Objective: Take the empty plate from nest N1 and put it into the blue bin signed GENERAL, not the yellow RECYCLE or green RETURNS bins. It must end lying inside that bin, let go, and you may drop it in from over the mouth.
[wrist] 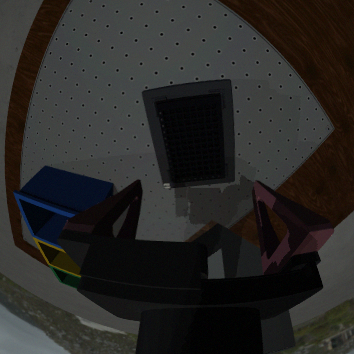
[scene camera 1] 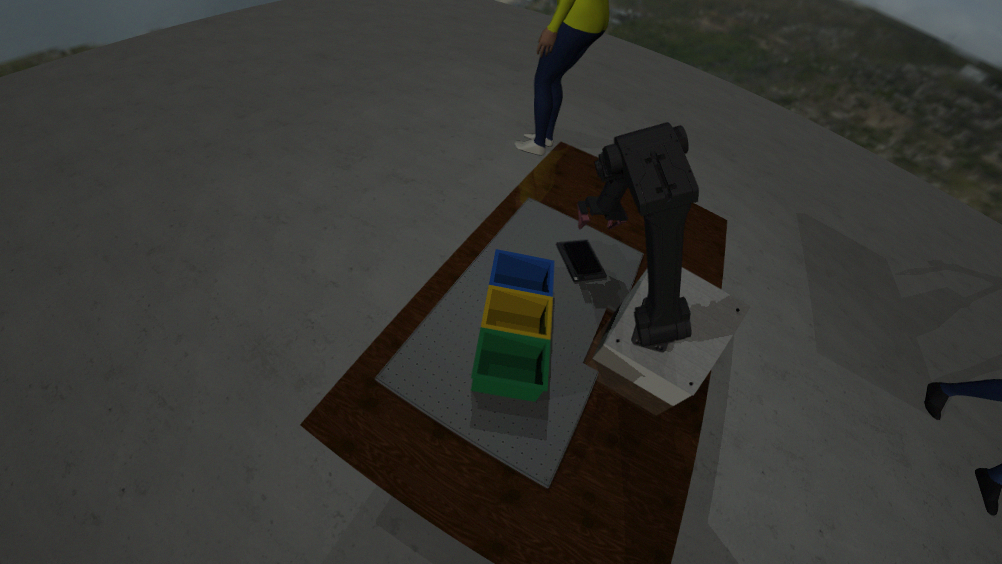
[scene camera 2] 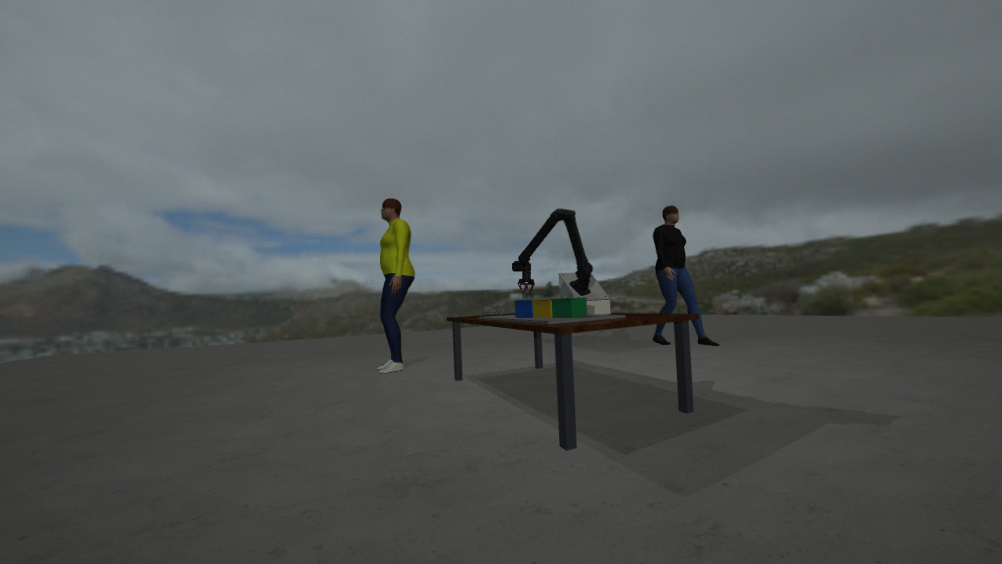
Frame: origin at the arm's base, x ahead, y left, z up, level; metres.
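Seen in the pictures: gripper, fingertip midpoint: (wrist: pixel 197 185) (scene camera 1: pixel 593 228) (scene camera 2: pixel 526 294); arm's base, link origin: (scene camera 1: pixel 654 324) (scene camera 2: pixel 579 288).
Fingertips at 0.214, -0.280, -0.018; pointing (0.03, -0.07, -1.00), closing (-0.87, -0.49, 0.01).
Offsets run from my fingertips to a thing's middle, as dx, dy, dz. "pt": to the spot under its first point. Level surfaces: height alone.
A black plate with a grid of wells @[pt -0.015, +0.022, -0.116] (scene camera 1: pixel 584 259) (wrist: pixel 192 140) lies in a dark grey nest (scene camera 1: pixel 565 253) (wrist: pixel 228 135); no nest label is readable. My gripper (scene camera 1: pixel 596 225) (scene camera 2: pixel 525 288) (wrist: pixel 197 185) is open and empty, pointing down, high above the board on the side of the nest away from the bins. The blue bin (scene camera 1: pixel 522 269) (scene camera 2: pixel 523 308) (wrist: pixel 75 187) is at the end of a row of three, nearest the nest. The yellow bin @[+0.111, +0.357, -0.091] (scene camera 1: pixel 515 308) (scene camera 2: pixel 542 308) is in the middle, the green bin @[pt +0.065, +0.537, -0.064] (scene camera 1: pixel 508 385) (scene camera 2: pixel 569 308) at the far end. No signs are readable.
The bins and nest stand on a perforated grey board @[dz -0.140] (scene camera 1: pixel 434 357) on a brown wooden table @[dz -0.153] (scene camera 1: pixel 631 448). The arm's pale base block (scene camera 1: pixel 708 329) stands beside the board. A person in yellow (scene camera 1: pixel 585 14) (scene camera 2: pixel 396 245) and a person in black (scene camera 2: pixel 671 248) are beyond the table.
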